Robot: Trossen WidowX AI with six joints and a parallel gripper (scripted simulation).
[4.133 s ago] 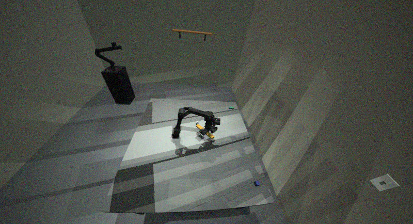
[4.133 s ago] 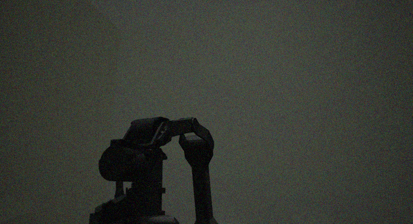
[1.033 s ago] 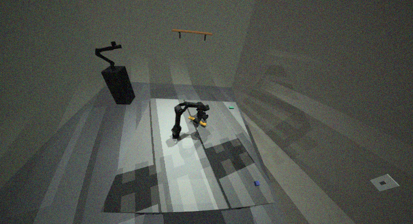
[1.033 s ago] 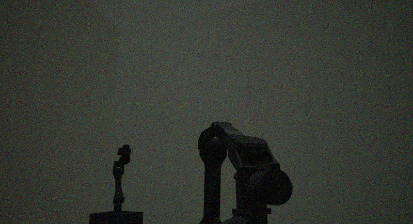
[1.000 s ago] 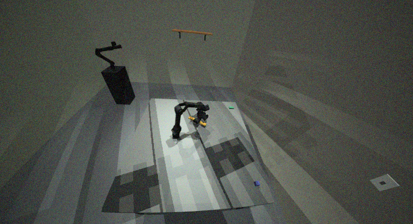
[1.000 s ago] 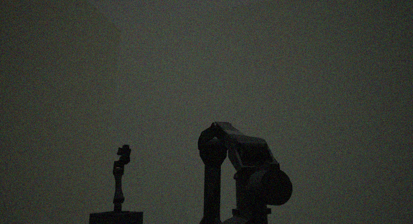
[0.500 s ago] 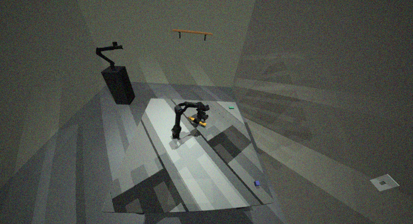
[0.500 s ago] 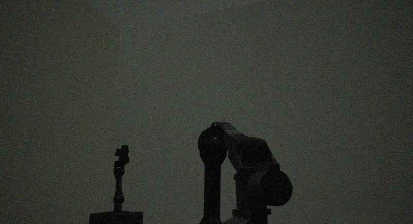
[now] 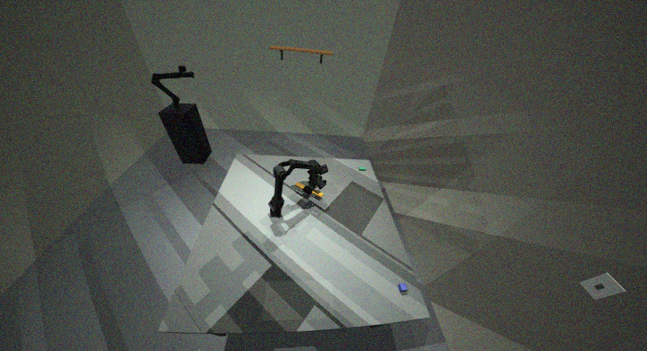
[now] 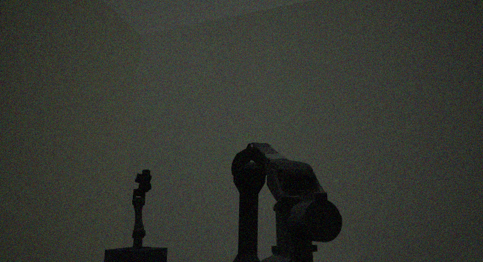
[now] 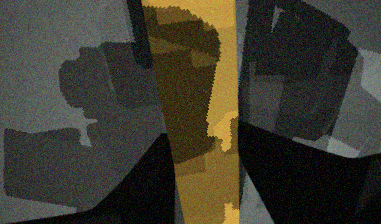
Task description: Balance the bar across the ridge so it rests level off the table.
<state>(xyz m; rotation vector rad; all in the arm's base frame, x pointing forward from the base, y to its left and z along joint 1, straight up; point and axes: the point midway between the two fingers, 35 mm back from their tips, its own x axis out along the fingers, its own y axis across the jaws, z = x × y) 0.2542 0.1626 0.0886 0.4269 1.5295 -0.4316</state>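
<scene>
Now: the bar 20 mm behind my gripper tip and 10 mm to the left of it. The rest, counted from my gripper tip: green block: 490 mm ahead, 340 mm to the left, 50 mm below; blue block: 660 mm to the right, 490 mm ahead, 40 mm below.
</scene>
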